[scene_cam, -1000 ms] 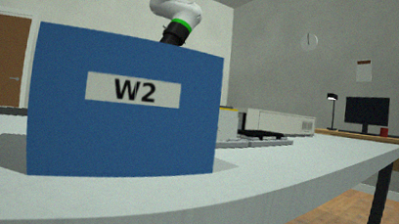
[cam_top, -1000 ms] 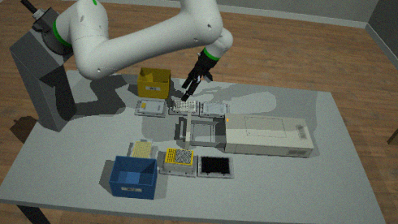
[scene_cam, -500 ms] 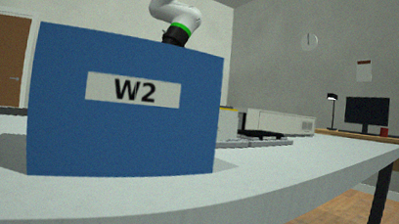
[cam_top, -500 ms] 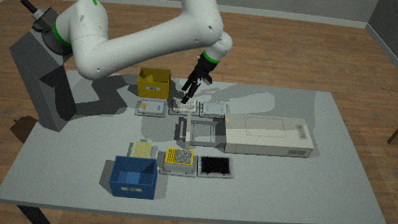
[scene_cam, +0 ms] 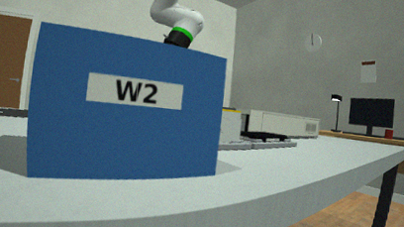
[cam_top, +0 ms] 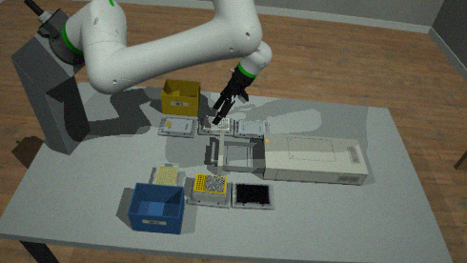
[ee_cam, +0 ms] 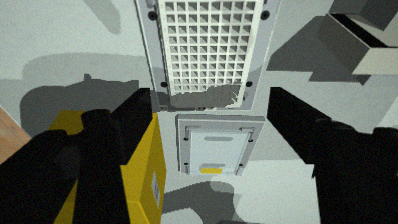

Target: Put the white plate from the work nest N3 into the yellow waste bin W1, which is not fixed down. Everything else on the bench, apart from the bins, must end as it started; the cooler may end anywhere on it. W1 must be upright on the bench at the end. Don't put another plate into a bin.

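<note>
My gripper is now 7 cm above the white plate. Also, from my hand: drawer: 20 cm to the right, 13 cm ahead, 5 cm below; yellow waste bin W1: 19 cm behind, 13 cm to the left, 6 cm below; beige instrument box: 28 cm ahead, 20 cm to the right, 5 cm below.
</note>
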